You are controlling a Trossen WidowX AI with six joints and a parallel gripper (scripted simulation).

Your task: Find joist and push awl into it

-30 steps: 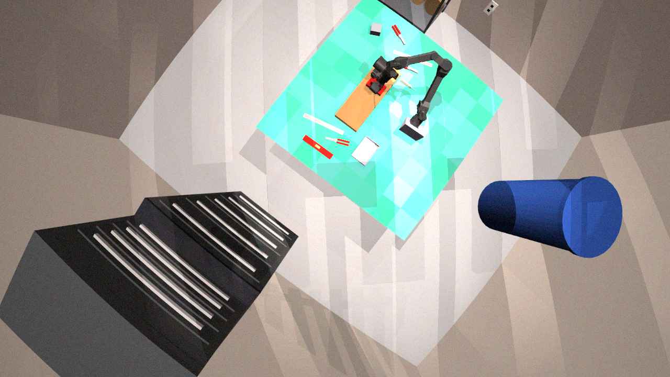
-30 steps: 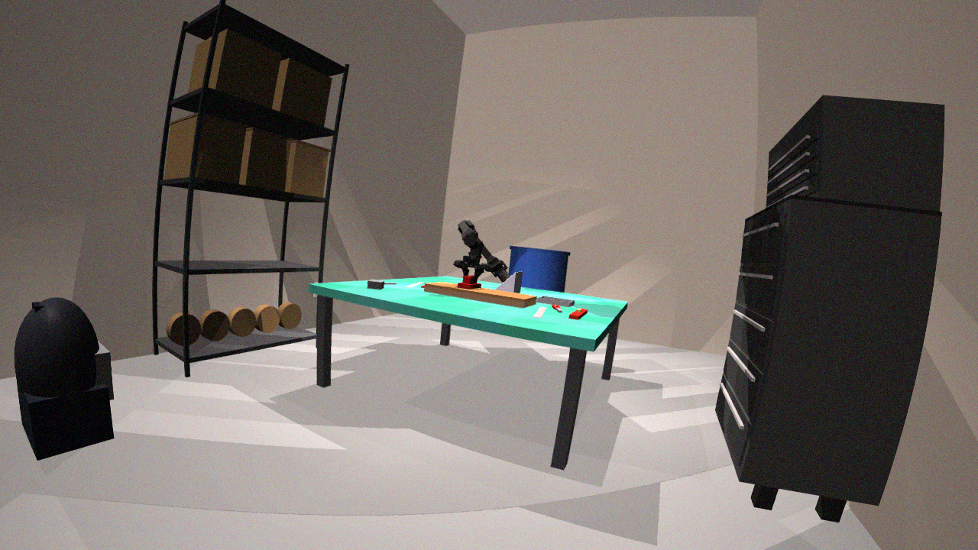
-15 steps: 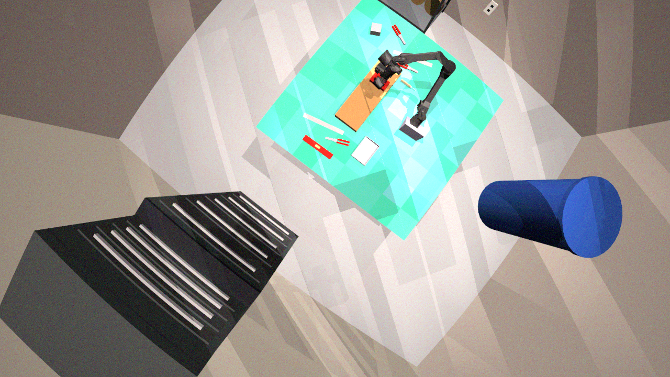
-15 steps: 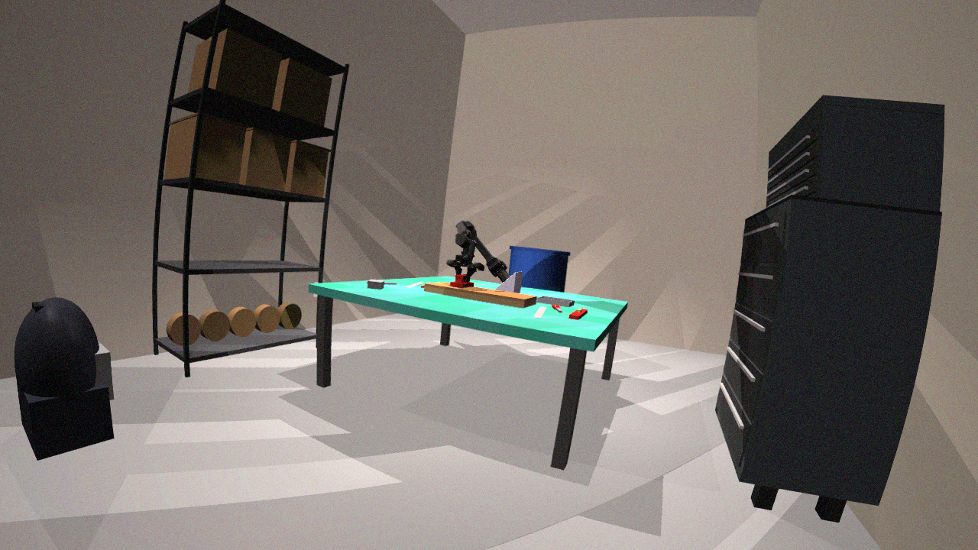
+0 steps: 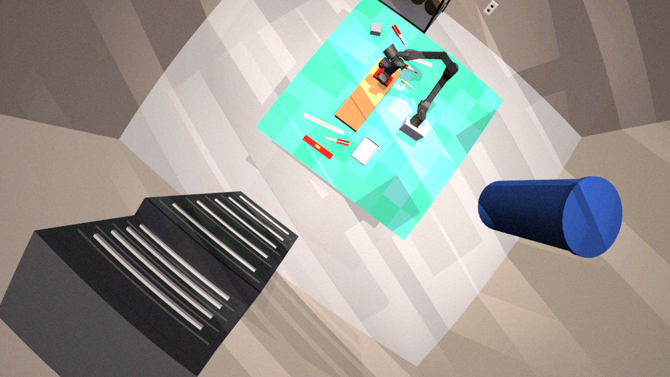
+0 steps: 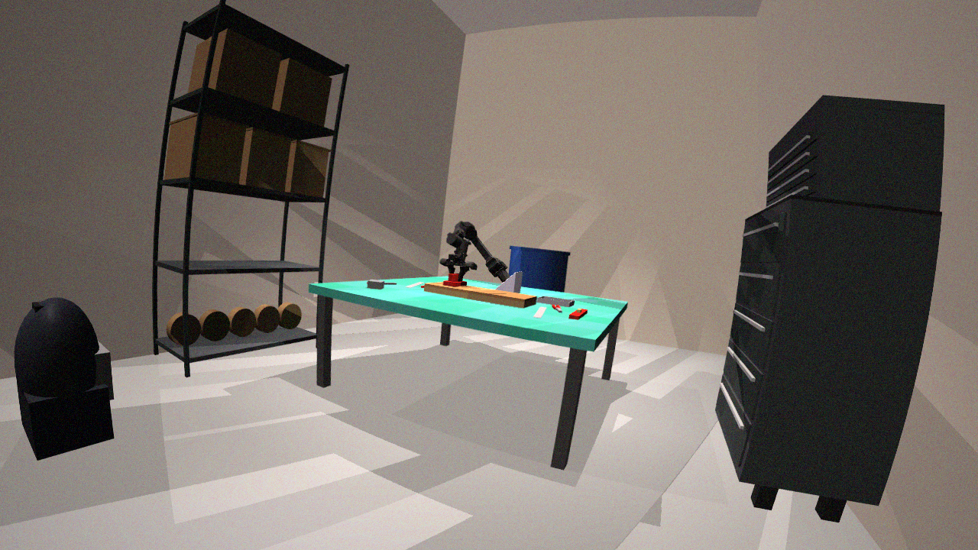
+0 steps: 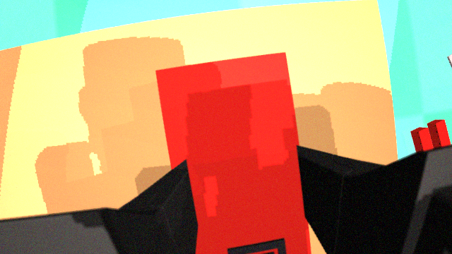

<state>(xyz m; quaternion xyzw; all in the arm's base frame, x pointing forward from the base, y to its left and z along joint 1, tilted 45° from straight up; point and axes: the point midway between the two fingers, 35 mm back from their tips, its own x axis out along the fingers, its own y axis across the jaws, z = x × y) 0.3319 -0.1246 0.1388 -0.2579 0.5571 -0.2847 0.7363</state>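
Now: the white tray 49 cm to the left of my gripper tip, 15 cm behind it and 5 cm below it. Round my gripper tip: awl: 20 cm behind, 7 cm to the right, 6 cm below; then red stud finder: 2 cm behind, 2 cm above; then grey block: 32 cm to the right, 21 cm ahead, 5 cm below.
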